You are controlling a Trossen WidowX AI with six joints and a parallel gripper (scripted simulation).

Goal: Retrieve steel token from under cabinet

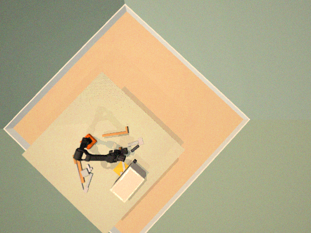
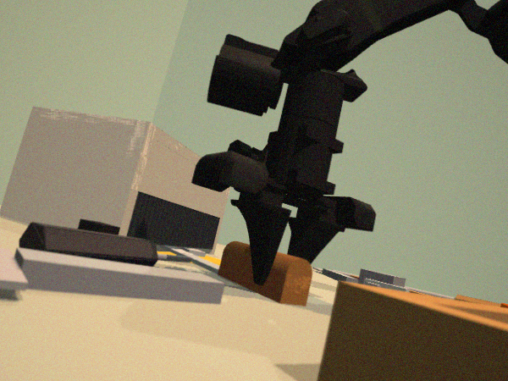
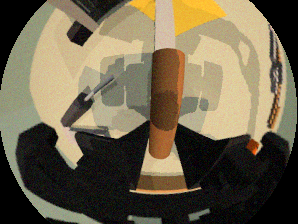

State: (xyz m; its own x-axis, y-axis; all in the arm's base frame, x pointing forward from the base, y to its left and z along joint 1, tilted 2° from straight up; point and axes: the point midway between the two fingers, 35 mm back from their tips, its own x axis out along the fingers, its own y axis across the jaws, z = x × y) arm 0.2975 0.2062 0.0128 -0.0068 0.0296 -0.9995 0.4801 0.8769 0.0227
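The dark screwdriver lies 80 mm ahead of my gripper tip and 90 mm to the left of it. Also, from my gripper tip: token: 210 mm ahead, 150 mm to the right; then orange stick: 110 mm behind, 490 mm to the right.
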